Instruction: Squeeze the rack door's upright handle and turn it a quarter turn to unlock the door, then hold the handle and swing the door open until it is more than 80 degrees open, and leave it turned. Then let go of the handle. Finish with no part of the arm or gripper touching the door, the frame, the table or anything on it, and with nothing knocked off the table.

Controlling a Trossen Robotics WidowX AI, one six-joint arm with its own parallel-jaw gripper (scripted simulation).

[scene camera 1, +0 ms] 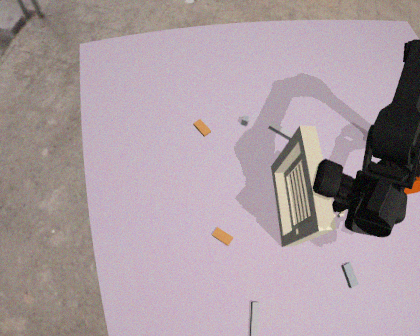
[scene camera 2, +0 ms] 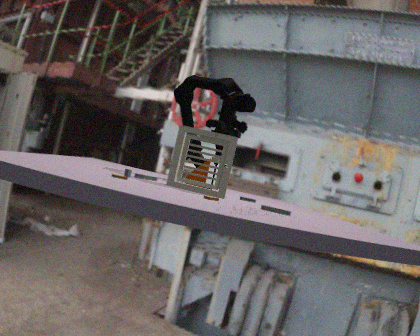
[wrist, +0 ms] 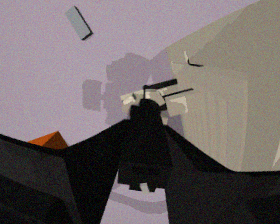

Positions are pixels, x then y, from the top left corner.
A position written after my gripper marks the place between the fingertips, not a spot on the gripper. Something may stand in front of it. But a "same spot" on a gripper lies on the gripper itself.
Scene:
my gripper: scene camera 1 341, 204; scene camera 2; wrist
same spot on rack: [scene camera 1: 303, 215] = [scene camera 2: 215, 167]
same spot on my gripper: [wrist: 80, 176] = [scene camera 2: 231, 135]

